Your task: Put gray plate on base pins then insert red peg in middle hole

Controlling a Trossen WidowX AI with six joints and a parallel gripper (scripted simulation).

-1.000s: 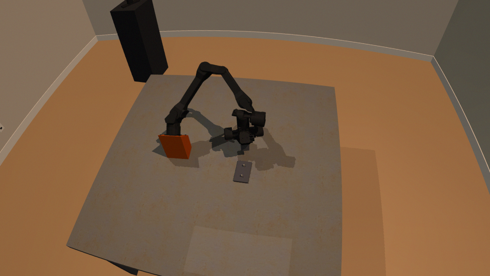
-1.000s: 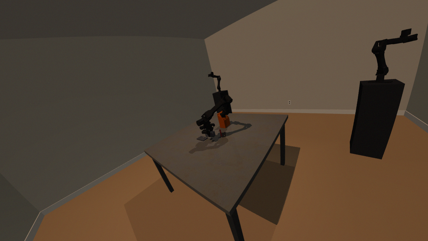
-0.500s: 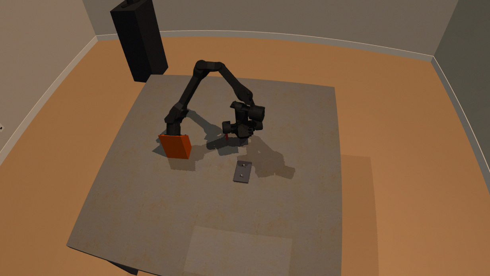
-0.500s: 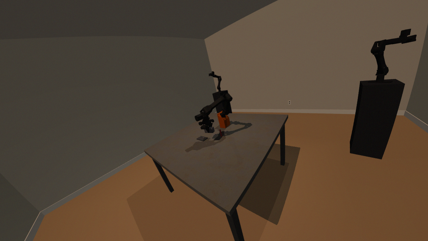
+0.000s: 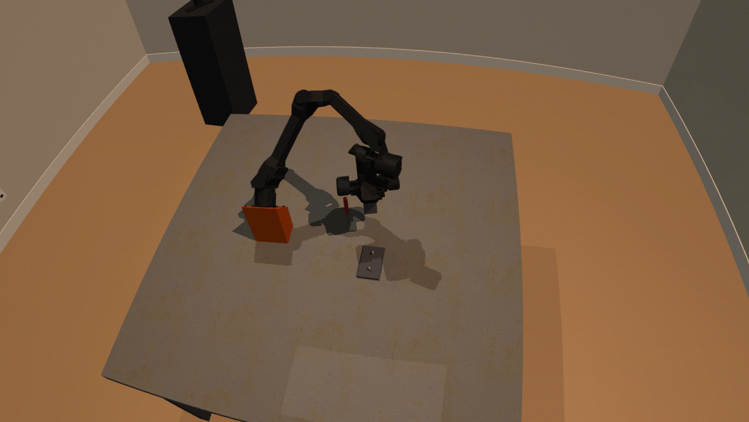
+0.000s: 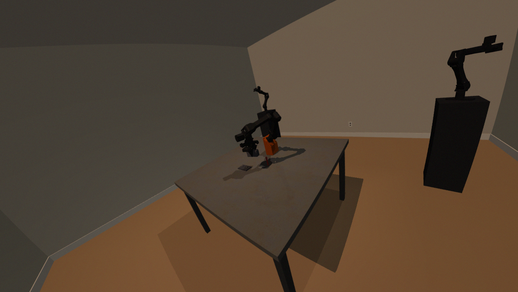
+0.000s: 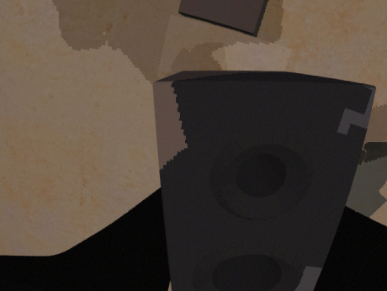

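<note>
Right now my gripper tip is 140 mm to the left of the base, 130 mm above it and 40 mm short of it. From my gripper tip the other things lie so: red peg 100 mm below, 100 mm behind, 40 mm to the left; then gray plate 30 mm above.
</note>
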